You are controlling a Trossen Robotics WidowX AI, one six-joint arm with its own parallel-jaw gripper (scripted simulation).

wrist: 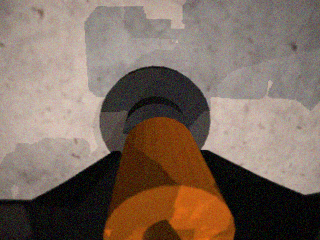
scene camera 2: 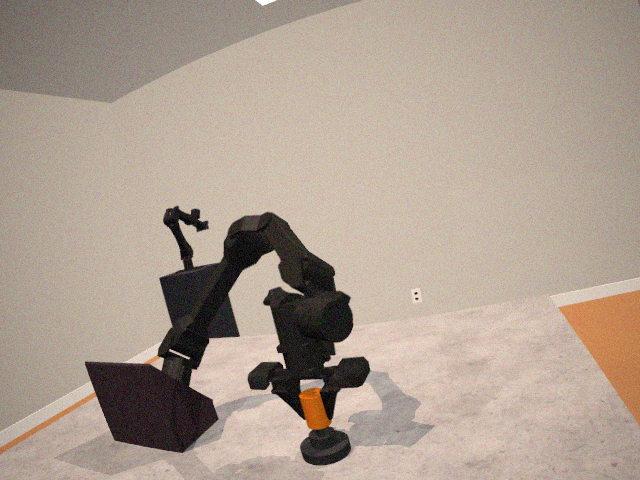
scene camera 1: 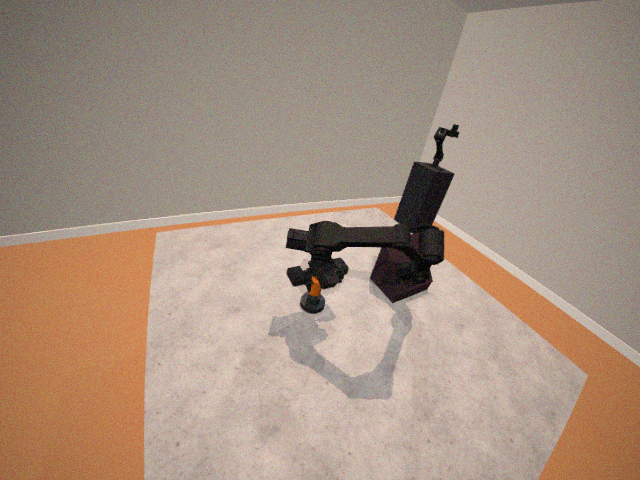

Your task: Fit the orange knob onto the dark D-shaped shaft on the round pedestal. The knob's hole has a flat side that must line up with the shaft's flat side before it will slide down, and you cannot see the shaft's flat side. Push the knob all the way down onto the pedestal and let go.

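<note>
I am holding an orange knob (scene camera 2: 314,410) in my gripper (scene camera 2: 318,419). The wrist view gives me the knob (wrist: 163,179) too, along with my gripper (wrist: 160,158) and a round pedestal (wrist: 153,91). In scene camera 1, I can see my gripper (scene camera 1: 314,289).
</note>
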